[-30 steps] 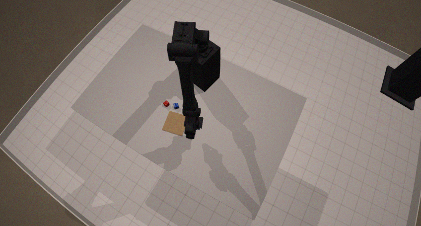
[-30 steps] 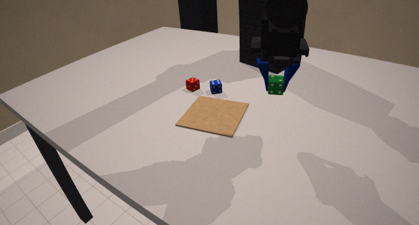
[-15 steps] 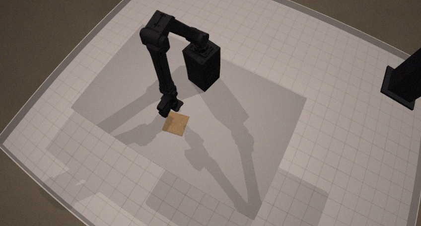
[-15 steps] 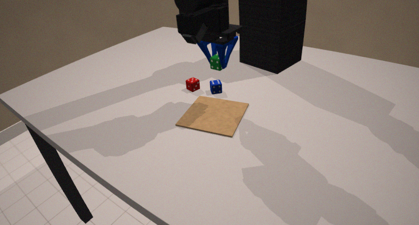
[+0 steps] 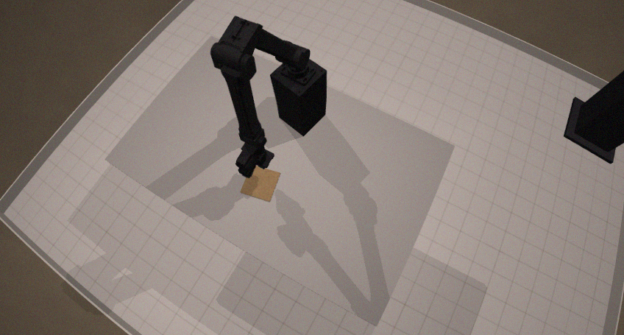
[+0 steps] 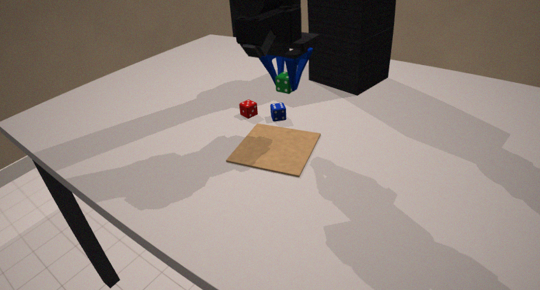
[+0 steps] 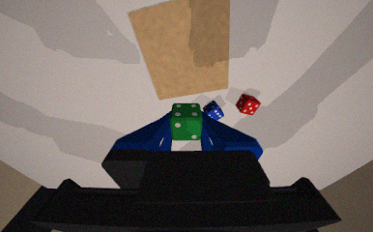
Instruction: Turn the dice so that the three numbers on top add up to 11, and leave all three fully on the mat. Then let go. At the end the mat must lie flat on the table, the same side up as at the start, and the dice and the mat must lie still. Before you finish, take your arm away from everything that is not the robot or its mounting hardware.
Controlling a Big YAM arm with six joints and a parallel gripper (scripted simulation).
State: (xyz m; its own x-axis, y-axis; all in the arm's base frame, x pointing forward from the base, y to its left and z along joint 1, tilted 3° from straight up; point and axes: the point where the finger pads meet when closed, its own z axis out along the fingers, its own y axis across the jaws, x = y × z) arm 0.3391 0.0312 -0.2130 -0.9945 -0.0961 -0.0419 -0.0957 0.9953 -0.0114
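Right now my hand is 5 cm short of the tan mat and 11 cm above it. Also, from my hand: green die: right at my hand; red die: 3 cm behind, 13 cm to the right, 10 cm below; blue die: 5 cm behind, 6 cm to the right, 10 cm below.
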